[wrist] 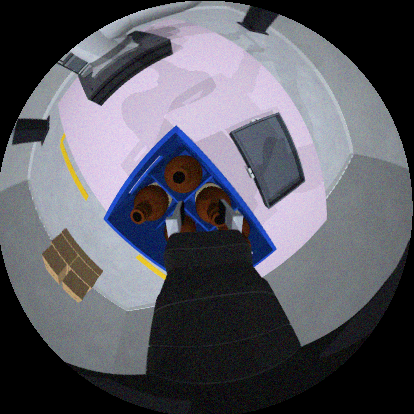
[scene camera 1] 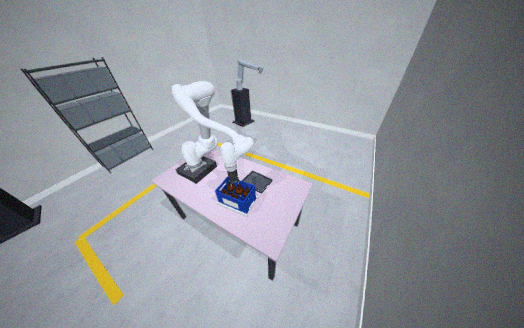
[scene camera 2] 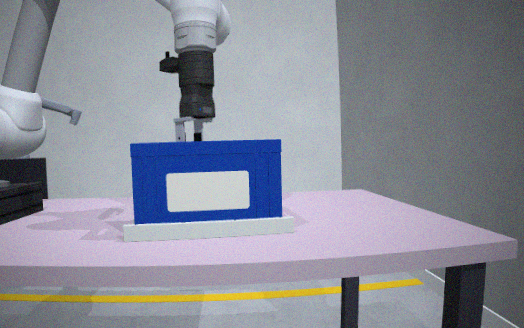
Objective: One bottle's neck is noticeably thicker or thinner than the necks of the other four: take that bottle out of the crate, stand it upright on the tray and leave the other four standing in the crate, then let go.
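Places are measured from the arm's base along level axes (x back, y down, z right), in centimetres.
Where they show: gripper, between the fingertips: (wrist: 201,206) (scene camera 1: 234,184); arm's base, origin of its link: (scene camera 1: 195,165).
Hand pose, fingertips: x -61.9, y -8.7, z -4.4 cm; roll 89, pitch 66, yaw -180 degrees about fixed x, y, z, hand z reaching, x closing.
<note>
Each offset is from my fingertips to the top centre of the thing. "spot": to the spot under its first point. Level surfaces: height alone.
The blue crate {dy -1.3, dx -4.2, dz +3.0 cm} (scene camera 1: 243,206) (scene camera 2: 207,162) (wrist: 125,232) stands on the table and holds brown bottles. In the wrist view, one bottle {dy -0.1, dx +5.3, dz +0.9 cm} (wrist: 184,167) is at the upper corner, one {dy -0.1, dx +3.3, dz +9.9 cm} (wrist: 155,200) at the left and one {dy -0.1, dx -3.1, dz -1.6 cm} (wrist: 209,196) near the middle; two more are partly hidden by the gripper. Which neck differs is not clear. My gripper (scene camera 1: 233,184) (scene camera 2: 189,137) (wrist: 201,206) is open over the crate, with its fingertips near the rim's height. The middle bottle's neck shows between the fingers, closer to the right one. The dark tray {spot: dy +15.7, dx -2.2, dz -26.4 cm} (scene camera 1: 258,181) (wrist: 271,160) has no bottle on it.
A low pale strip {spot: dy +14.7, dx -6.7, dz +13.2 cm} (scene camera 2: 207,230) runs along the crate's foot on the pink table {dy +16.2 cm} (scene camera 1: 280,220) (scene camera 2: 330,240) (wrist: 220,70). The arm's black base (scene camera 1: 196,170) (wrist: 130,67) stands at the table's far end. The tray lies beside the crate, behind it in scene camera 1.
</note>
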